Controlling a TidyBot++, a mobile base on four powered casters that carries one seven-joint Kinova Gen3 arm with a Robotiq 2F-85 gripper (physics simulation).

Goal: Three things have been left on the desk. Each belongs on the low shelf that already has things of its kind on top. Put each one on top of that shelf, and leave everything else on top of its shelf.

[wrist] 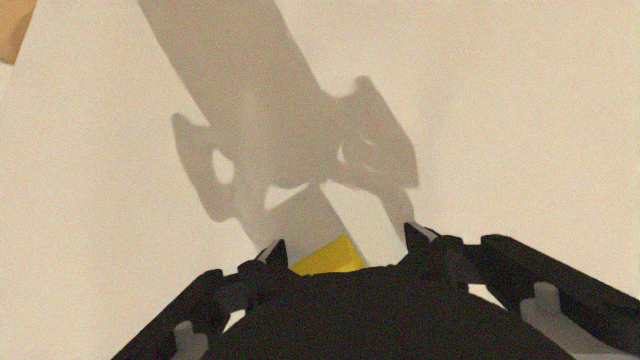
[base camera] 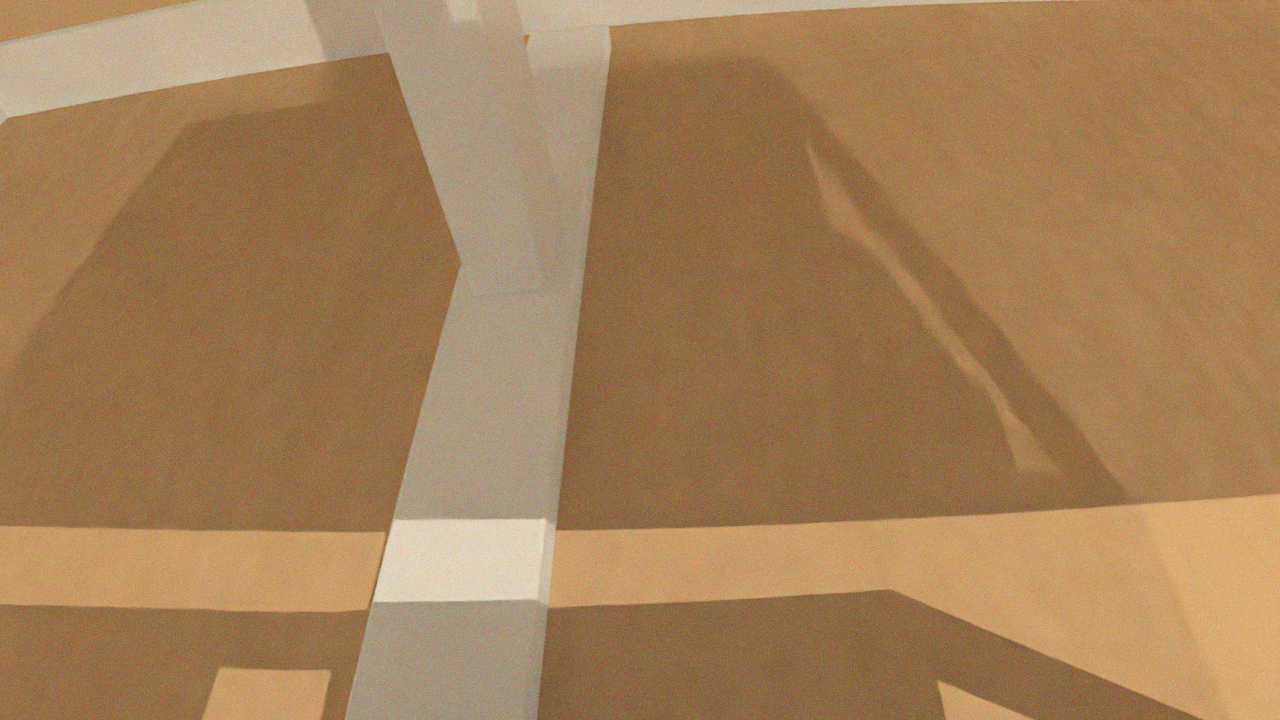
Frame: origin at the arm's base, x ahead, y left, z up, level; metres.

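Where they show: gripper, fingertip midpoint: (wrist: 344,244).
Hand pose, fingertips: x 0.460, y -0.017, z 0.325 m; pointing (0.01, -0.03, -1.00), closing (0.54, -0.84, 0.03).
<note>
After its pixels a point has its place.
A yellow block (wrist: 332,257) @(x 0.458, y -0.008, z 0.351 m) stands on the pale desk top (wrist: 500,125) @(x 0.580, y -0.080, z 0.324 m) in the wrist view, at the bottom centre. Its far end shows between the fingertips, and the rest of it is hidden behind the dark gripper body. My gripper (wrist: 344,244) @(x 0.460, y -0.017, z 0.325 m) is open, with one finger on each side of the block and a gap beside it. The other things left on the desk and the low shelves do not show in either view.
In the base camera view, a long pale beam (base camera: 483,402) runs up the picture over the brown floor (base camera: 760,313) @(x 0.440, y -0.036, z -0.396 m), and a slanting pale beam (base camera: 465,161) @(x 0.448, y 0.123, z -0.272 m) meets it. Brown floor also shows past the desk edge at the wrist view's top left. The arm's shadow lies on the desk.
</note>
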